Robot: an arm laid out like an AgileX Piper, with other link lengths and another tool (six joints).
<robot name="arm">
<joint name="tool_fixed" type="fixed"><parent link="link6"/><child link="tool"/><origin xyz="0.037 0.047 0.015" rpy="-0.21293 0 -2.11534"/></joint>
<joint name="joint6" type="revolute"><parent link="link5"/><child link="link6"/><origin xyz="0 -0.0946 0" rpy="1.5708 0 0"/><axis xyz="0 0 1"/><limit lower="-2.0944" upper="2.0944"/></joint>
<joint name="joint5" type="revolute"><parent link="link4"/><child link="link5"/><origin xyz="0 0 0" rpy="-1.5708 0 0"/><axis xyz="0 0 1"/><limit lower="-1.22" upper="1.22"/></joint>
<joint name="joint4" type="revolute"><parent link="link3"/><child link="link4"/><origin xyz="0.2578 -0.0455 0" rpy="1.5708 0 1.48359"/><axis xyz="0 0 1"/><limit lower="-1.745" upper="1.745"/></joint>
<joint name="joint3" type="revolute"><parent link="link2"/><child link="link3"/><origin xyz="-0.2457 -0.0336 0" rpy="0 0 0"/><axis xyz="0 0 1"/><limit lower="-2.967" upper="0"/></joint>
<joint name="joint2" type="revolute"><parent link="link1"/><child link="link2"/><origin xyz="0 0 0" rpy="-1.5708 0 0"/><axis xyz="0 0 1"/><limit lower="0" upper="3.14"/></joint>
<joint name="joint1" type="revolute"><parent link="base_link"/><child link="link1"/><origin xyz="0 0 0.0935" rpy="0 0 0"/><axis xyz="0 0 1"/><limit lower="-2.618" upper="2.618"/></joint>
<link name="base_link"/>
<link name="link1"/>
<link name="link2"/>
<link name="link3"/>
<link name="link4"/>
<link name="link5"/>
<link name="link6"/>
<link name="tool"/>
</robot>
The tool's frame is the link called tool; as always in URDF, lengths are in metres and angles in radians.
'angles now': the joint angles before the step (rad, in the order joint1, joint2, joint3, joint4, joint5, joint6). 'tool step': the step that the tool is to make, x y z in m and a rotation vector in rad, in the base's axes. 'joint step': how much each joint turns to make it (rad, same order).
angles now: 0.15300 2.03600 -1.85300 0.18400 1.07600 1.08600
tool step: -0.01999 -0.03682 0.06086 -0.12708 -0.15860 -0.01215
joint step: -0.05600 -0.15698 -0.00005 -0.12600 0.02003 -0.04400
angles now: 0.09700 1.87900 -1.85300 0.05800 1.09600 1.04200
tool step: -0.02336 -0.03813 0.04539 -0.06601 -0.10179 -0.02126
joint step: -0.08499 -0.12098 -0.00003 -0.02801 0.02600 -0.07899
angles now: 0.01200 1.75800 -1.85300 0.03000 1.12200 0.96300
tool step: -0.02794 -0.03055 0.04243 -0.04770 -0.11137 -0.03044
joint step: -0.08201 -0.11501 0.00001 -0.00199 0.00399 -0.06701
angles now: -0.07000 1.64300 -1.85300 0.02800 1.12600 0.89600
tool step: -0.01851 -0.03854 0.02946 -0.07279 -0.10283 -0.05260
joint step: -0.11399 -0.06001 -0.02801 0.00299 -0.02098 -0.08699
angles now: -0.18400 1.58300 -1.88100 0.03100 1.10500 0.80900
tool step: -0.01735 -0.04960 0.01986 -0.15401 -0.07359 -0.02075
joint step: -0.16098 -0.00799 -0.07202 0.03399 -0.02299 -0.20498
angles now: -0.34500 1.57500 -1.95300 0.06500 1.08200 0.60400
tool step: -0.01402 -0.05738 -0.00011 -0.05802 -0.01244 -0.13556
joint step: -0.16899 -0.00004 0.00006 0.00199 -0.03203 -0.06099
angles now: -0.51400 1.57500 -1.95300 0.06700 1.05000 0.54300
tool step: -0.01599 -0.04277 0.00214 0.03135 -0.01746 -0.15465
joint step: -0.13000 -0.00001 0.00000 -0.00100 0.00001 0.04401
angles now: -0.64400 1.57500 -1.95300 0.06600 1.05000 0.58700
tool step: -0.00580 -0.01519 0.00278 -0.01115 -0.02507 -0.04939
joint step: -0.04501 -0.00001 0.00002 0.00101 -0.02700 0.00599
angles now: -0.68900 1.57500 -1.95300 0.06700 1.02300 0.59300
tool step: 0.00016 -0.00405 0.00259 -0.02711 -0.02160 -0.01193
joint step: -0.00599 0.00002 -0.00003 -0.00901 -0.03398 0.00001
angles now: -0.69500 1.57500 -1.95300 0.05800 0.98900 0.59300
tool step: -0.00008 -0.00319 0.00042 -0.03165 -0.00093 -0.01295
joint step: 0.00000 -0.00001 0.00001 -0.02701 -0.02101 0.00000
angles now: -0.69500 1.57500 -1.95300 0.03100 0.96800 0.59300
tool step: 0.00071 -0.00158 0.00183 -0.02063 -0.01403 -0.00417
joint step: 0.00001 0.00002 -0.00004 -0.00802 -0.02397 0.00002
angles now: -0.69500 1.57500 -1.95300 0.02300 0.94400 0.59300
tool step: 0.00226 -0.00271 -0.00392 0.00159 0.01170 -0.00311
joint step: -0.00001 0.01002 -0.00004 -0.00699 0.00002 -0.00001
